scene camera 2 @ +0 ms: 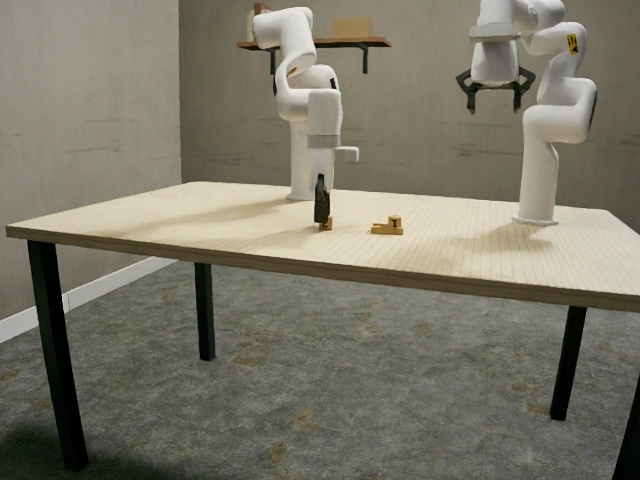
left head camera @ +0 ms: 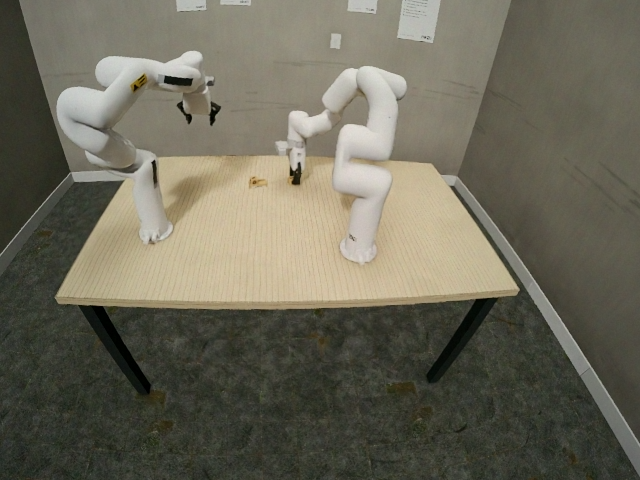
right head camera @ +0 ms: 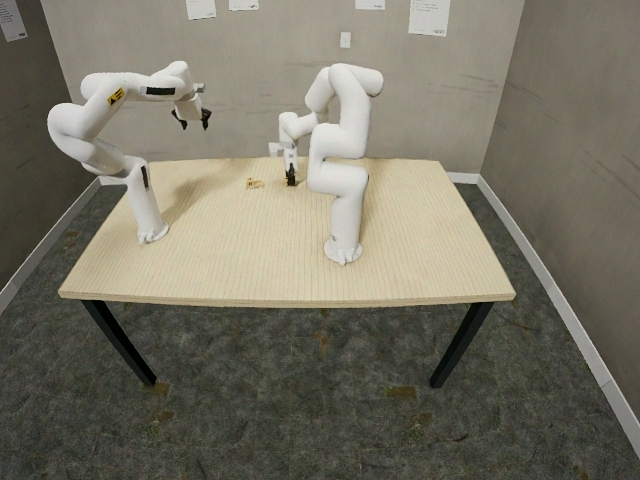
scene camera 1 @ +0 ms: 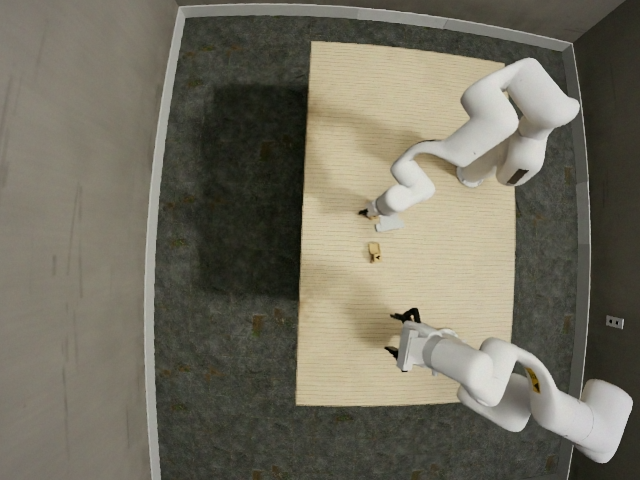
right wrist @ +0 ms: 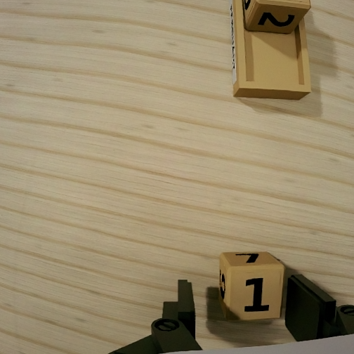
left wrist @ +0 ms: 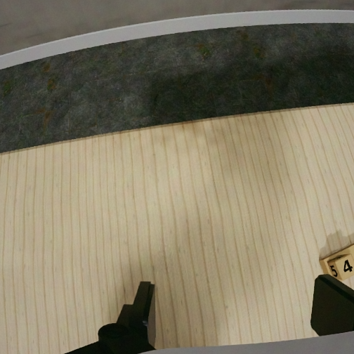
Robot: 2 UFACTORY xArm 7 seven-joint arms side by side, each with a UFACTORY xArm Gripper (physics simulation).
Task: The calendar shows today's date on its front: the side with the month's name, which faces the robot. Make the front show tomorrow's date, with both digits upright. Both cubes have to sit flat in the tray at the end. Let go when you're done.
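Frame: origin at the left arm's base, x back, y left, z down, level; millimetres.
Seen in the pictures: left gripper, fingertip midpoint: (scene camera 2: 493,112) (left head camera: 201,122) (right head camera: 195,127) (scene camera 1: 391,331); right gripper, fingertip midpoint: (scene camera 2: 322,220) (left head camera: 294,180) (right head camera: 290,181); left arm's base at its link origin: (scene camera 2: 535,221) (left head camera: 156,231) (right head camera: 153,231); right arm's base at its link origin: (scene camera 2: 305,197) (left head camera: 357,249) (right head camera: 342,249) (scene camera 1: 469,172).
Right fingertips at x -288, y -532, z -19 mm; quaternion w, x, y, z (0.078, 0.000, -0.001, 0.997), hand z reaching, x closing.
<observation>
Offsets run from my right fingertips to a thing's top centre. Level surfaces: height alone.
The wooden tray (right wrist: 272,94) (scene camera 2: 385,231) (scene camera 1: 374,248) lies on the table; month lettering runs along its left side in the right wrist view. One cube @(dy +172, dx +4, dz -22 mm) (right wrist: 277,17) (scene camera 2: 394,222) (left wrist: 345,266) sits at one end of it, with a 2 visible in the right wrist view and 4 and 5 in the left wrist view. The tray's other end is bare. The second cube @(dy +10, dx -4, dz -11 mm) (right wrist: 251,287) (scene camera 2: 326,223) rests on the table, showing 1 and 7. My right gripper (right wrist: 239,303) (scene camera 2: 321,219) is open, its fingers either side of that cube with gaps. My left gripper (scene camera 2: 494,109) (left head camera: 200,121) (left wrist: 236,306) is open and empty, high above the table.
The wooden table @(dz +19 mm) (left head camera: 248,248) (scene camera 1: 341,289) carries both arms' bases. The right wrist camera housing (scene camera 1: 389,223) hangs between the right gripper and the tray in scene camera 1. A wall shelf (scene camera 2: 320,42) holding a box (scene camera 2: 353,28) is behind the right arm.
</observation>
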